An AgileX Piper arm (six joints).
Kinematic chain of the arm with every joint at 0, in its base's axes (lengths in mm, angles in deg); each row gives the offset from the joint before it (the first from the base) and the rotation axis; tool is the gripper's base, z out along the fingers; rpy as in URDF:
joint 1: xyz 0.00 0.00 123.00 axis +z
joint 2: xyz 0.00 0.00 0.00 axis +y
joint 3: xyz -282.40 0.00 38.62 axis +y
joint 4: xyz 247.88 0.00 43.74 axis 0.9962 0 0.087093
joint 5: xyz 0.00 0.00 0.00 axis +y
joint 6: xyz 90.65 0.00 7.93 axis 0.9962 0 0.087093
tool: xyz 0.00 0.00 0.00 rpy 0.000 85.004 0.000
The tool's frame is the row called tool.
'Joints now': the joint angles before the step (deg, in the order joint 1, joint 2, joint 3, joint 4, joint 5, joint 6). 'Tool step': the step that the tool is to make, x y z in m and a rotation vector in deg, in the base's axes. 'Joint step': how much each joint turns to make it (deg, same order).
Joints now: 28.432 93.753 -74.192 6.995 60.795 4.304
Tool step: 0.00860 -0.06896 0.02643 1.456 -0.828 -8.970
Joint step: -12.675 -4.997 0.001 1.927 4.178 -3.699
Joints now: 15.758 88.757 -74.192 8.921 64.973 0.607
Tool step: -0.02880 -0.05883 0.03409 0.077 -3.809 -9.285
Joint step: -10.429 -9.559 2.500 -0.497 3.427 -0.608
